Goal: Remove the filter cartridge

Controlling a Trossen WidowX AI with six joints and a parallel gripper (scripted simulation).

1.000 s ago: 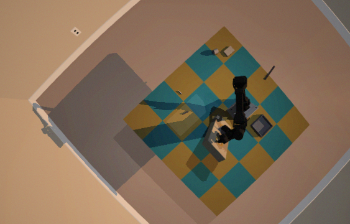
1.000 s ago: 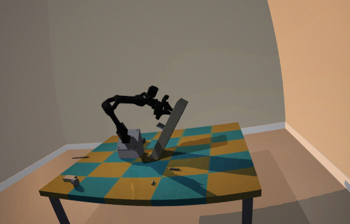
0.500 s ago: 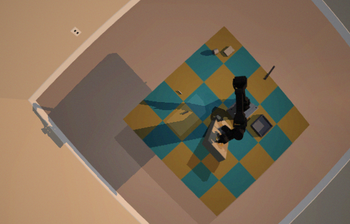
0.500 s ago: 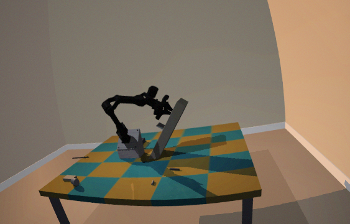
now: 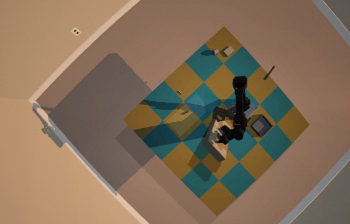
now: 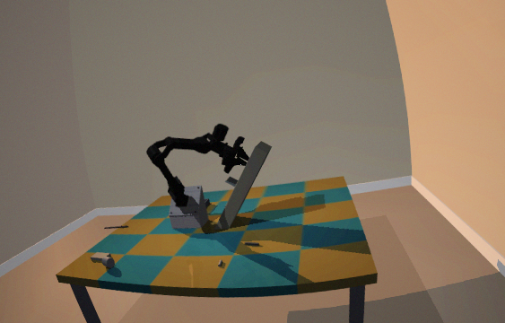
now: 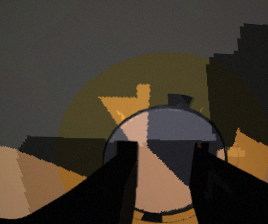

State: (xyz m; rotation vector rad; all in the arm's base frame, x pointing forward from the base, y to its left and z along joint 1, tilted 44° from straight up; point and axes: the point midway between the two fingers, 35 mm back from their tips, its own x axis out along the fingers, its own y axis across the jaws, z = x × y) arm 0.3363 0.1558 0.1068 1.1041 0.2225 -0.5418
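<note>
The round filter cartridge lies 10 mm ahead of my gripper tip and 10 mm below it. The rest, counted from my gripper tip: tan block: 630 mm behind, 510 mm to the right, 270 mm below; grey tray: 460 mm behind, 230 mm to the left, 270 mm below.
</note>
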